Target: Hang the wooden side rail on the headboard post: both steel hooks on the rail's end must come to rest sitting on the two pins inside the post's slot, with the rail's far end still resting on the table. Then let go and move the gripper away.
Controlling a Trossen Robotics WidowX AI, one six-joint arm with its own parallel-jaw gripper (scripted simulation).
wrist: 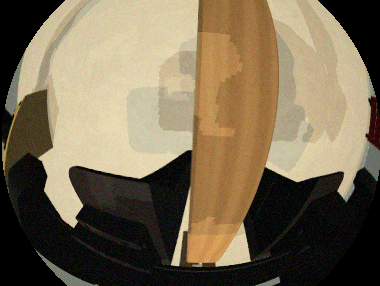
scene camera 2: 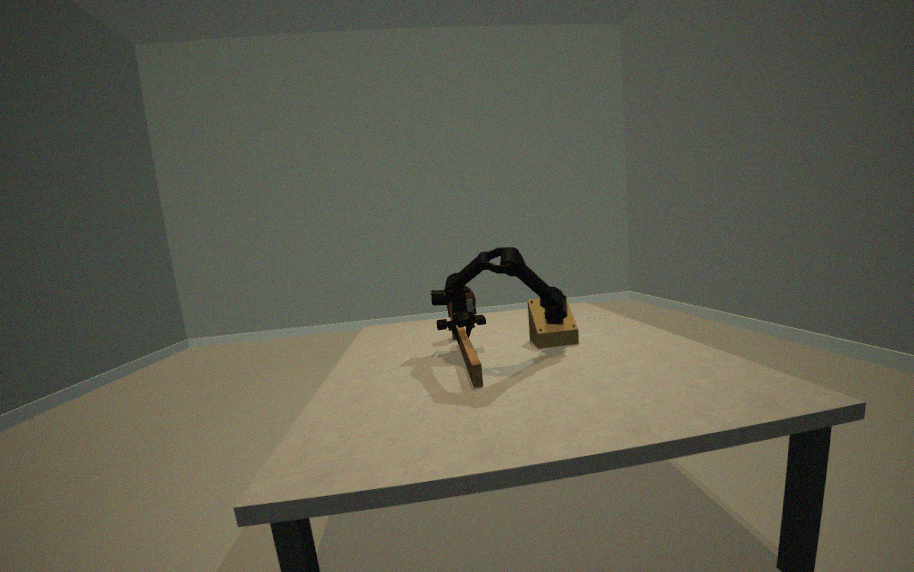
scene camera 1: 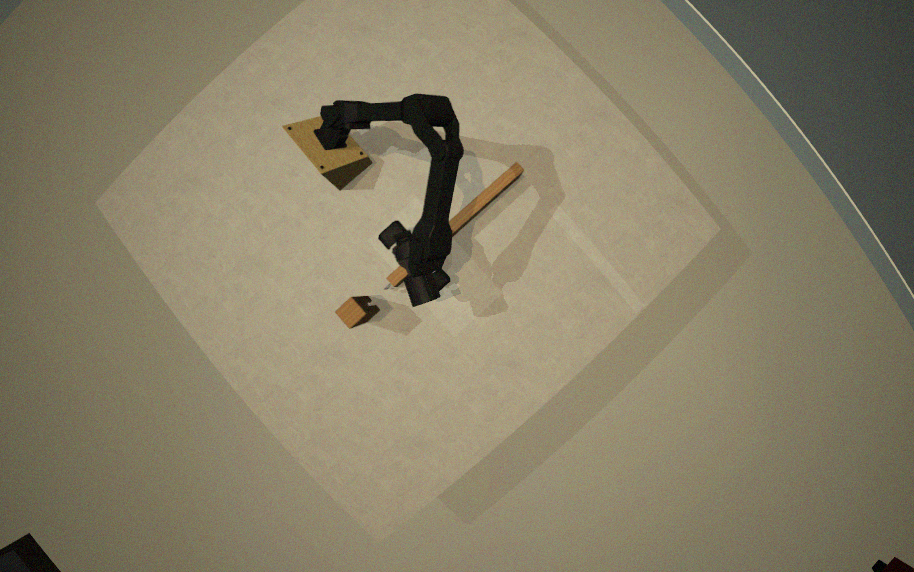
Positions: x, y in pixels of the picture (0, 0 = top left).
wooden side rail: wrist; scene camera 2; scene camera 1 485, 198
same spot on wooden side rail: (wrist: 236, 94) = (scene camera 2: 463, 334)
